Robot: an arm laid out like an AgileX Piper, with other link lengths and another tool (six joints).
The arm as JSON. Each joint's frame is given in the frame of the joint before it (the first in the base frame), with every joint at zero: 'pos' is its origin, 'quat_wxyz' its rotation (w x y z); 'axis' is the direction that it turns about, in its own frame. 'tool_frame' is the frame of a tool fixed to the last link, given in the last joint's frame.
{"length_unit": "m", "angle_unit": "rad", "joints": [
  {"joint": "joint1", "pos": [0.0, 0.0, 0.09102], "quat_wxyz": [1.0, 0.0, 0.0, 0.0], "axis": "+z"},
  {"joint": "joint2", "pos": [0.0, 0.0, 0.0], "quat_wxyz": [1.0, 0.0, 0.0, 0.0], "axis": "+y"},
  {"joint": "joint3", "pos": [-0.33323, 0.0, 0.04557], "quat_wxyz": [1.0, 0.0, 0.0, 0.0], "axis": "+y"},
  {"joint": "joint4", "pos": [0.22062, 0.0, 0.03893], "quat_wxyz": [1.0, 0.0, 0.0, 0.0], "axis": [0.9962, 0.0, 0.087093]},
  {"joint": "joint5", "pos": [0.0, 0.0, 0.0], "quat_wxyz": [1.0, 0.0, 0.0, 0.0], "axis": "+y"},
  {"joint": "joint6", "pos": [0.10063, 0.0, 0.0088], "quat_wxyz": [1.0, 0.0, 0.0, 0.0], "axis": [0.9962, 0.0, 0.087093]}
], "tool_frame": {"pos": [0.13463, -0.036, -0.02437], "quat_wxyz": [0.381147, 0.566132, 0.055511, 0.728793]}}
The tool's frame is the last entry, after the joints.
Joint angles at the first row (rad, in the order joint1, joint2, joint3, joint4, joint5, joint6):
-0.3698, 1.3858, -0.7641, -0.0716, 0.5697, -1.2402
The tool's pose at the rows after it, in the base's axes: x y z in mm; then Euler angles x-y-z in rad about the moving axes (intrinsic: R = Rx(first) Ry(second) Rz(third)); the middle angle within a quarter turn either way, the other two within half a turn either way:
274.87 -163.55 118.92 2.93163 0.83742 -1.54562
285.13 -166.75 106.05 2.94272 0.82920 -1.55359
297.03 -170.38 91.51 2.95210 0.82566 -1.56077
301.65 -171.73 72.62 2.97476 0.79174 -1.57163
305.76 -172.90 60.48 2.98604 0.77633 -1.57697
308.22 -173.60 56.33 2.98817 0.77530 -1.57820
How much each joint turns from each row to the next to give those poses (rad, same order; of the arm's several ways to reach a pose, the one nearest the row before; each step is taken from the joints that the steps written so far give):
0.0000, 0.0541, 0.0000, 0.0000, -0.0066, -0.0008
0.0000, 0.0566, 0.0000, 0.0000, -0.0464, -0.0010
0.0000, 0.0634, 0.0000, 0.0000, -0.0579, -0.0009
0.0000, 0.0636, 0.0001, 0.0000, -0.0260, 0.0000
0.0000, 0.0426, -0.0001, 0.0000, -0.0251, 0.0000
0.0000, 0.0160, 0.0001, 0.0000, -0.0146, 0.0000

